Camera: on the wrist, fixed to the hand. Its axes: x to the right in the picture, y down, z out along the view.
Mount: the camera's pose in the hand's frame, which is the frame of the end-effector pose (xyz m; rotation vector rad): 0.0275 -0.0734 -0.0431 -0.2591 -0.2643 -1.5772
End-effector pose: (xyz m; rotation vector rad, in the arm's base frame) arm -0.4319 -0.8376 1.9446 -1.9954 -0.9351 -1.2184
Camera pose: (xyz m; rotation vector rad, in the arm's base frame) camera -0.5034 -0.8234 1.9964 0.9861 2.0732 1.3275
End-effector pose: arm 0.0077 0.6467 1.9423 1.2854 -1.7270 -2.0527
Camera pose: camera 0.0486 0.6219 1.8667 -1.5208 0.0630 1.6122
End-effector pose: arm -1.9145 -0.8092 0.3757 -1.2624 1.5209 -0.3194
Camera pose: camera -1.9072 -0.8785 0.4318 -2.3874 0.0492 -0.8961
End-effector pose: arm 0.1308 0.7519 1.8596 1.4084 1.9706 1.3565
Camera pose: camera 0.0489 0.7518 1.8236 -0.2604 1.7493 0.5208
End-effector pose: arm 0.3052 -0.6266 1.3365 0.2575 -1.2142 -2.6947
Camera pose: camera 0.2819 -0.6161 1.2508 -0.5299 0.2893 1.7109
